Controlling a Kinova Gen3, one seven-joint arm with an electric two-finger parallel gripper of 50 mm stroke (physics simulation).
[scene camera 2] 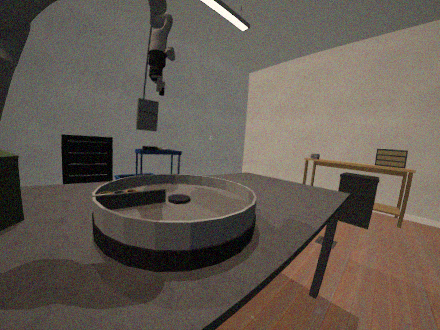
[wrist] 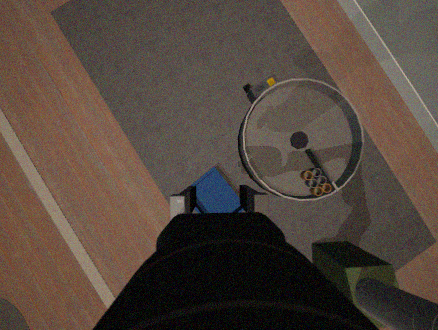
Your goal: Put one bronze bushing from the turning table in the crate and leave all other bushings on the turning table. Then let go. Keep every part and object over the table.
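Frame: origin at the arm's base, x up, y ahead, z left, level; centimetres.
Where they show: gripper, fingertip midpoint: point(scene camera 2: 160, 93) point(wrist: 218, 194); arm's base, origin of the base link: point(wrist: 371, 296).
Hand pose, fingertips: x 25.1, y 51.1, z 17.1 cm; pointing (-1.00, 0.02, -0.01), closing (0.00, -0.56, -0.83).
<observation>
Things, the pixels of their centre, and the offset from my fingertips. "spot": a spot on its surface instead. Level surfaces: height alone.
- dark divider, surface spot: point(scene camera 2: 145, 199) point(wrist: 316, 161) spot: dy -15.4, dx -36.4, dz -32.4 cm
- bronze top, surface spot: point(scene camera 2: 131, 190) spot: dy -17.1, dx -35.7, dz -25.5 cm
- blue crate, body centre: point(wrist: 214, 199) point(scene camera 2: 139, 182) dy -6.1, dx -40.8, dz +4.9 cm
- grey work table, its level: dx -43.3 cm
- small dark knob, surface spot: point(wrist: 247, 88) spot: dy +21.7, dx -42.4, dz -30.1 cm
- yellow label, surface spot: point(wrist: 271, 81) spot: dy +17.4, dx -37.5, dz -36.5 cm
The turning table point(scene camera 2: 220, 230) point(wrist: 320, 112) is a round, light-walled tray with a dark hub. Several ring-shaped bushings stand bunched near its rim, beside a dark divider point(scene camera 2: 145, 199) point(wrist: 313, 159). Some are bronze, such as one bronze bushing point(wrist: 307, 175) at the bunch's edge; others look grey. In scene camera 2 the divider and rim hide most of them, and a bronze top point(scene camera 2: 131, 190) shows. The blue crate point(wrist: 215, 186) lies left of the turning table in the wrist view, seen between the fingers and partly covered by the gripper. My gripper point(scene camera 2: 161, 92) point(wrist: 218, 194) is open and empty, high above the table.
The grey work table point(scene camera 2: 295, 197) point(wrist: 165, 75) carries the turning table. A small dark knob point(wrist: 247, 88) and a yellow label point(wrist: 271, 81) sit by its rim. A green block point(scene camera 2: 9, 192) point(wrist: 355, 270) stands at the lower right in the wrist view.
</observation>
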